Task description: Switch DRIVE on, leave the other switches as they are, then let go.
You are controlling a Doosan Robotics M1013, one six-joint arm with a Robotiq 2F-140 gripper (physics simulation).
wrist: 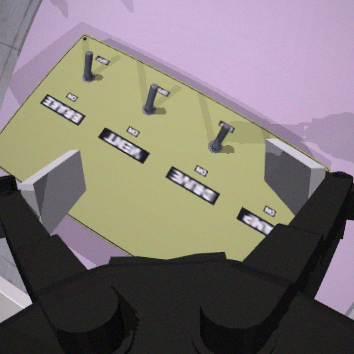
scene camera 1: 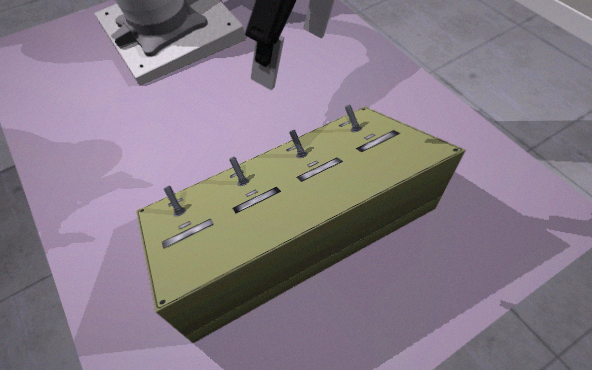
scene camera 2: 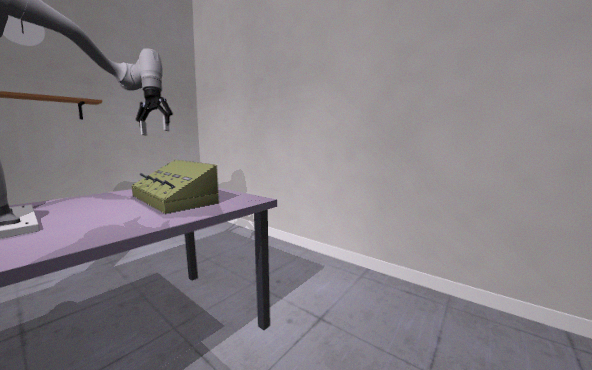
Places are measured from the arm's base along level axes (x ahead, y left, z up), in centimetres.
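Pixels of known places: gripper, fingertip midpoint: (wrist: 172, 164) (scene camera 1: 289, 56) (scene camera 2: 155, 132); arm's base, origin of the base link: (scene camera 1: 162, 23).
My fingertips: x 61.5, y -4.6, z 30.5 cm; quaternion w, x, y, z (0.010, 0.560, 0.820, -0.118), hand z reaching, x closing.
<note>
For each thing: its top centre in the pictures, then the offset to it from my fingertips. Level surfaces: height alone.
- DRIVE lever, middle of its top: (wrist: 220, 135) (scene camera 1: 296, 135) dy +2.5, dx -2.9, dz -20.8 cm
- BRAKE lever, middle of its top: (wrist: 82, 61) (scene camera 1: 169, 193) dy -21.1, dx -7.2, dz -20.8 cm
- VENT lever, middle of its top: (wrist: 147, 95) (scene camera 1: 235, 163) dy -9.3, dx -5.1, dz -20.8 cm
- rightmost lever, middle of its top: (scene camera 1: 352, 110) dy +14.3, dx -0.8, dz -20.8 cm
- pink-purple table, its level: dz -34.0 cm
An olive switch box (scene camera 1: 280, 220) (scene camera 2: 192, 192) (wrist: 150, 212) with a sloped face carries a row of levers. The DRIVE lever (scene camera 1: 298, 144) (wrist: 220, 139), third from the left in scene camera 1, leans toward its OFF mark, away from its name plate (scene camera 1: 319, 170) (wrist: 192, 185). The BRAKE lever (scene camera 1: 174, 201) (wrist: 88, 67), VENT lever (scene camera 1: 238, 171) (wrist: 151, 100) and rightmost lever (scene camera 1: 352, 118) lean the same way. The rightmost lever is hidden in the wrist view; its plate (wrist: 254, 220) is partly covered. My gripper (scene camera 1: 292, 57) (scene camera 2: 155, 131) (wrist: 172, 164) is open and empty, high above the box, touching nothing.
The box stands on a pink-purple table (scene camera 1: 75, 100) (scene camera 2: 100, 207). The arm's pale base plate (scene camera 1: 145, 70) (scene camera 2: 25, 227) is behind the box in scene camera 1. A wooden wall shelf (scene camera 2: 50, 97) and grey walls show beyond the arm in scene camera 2.
</note>
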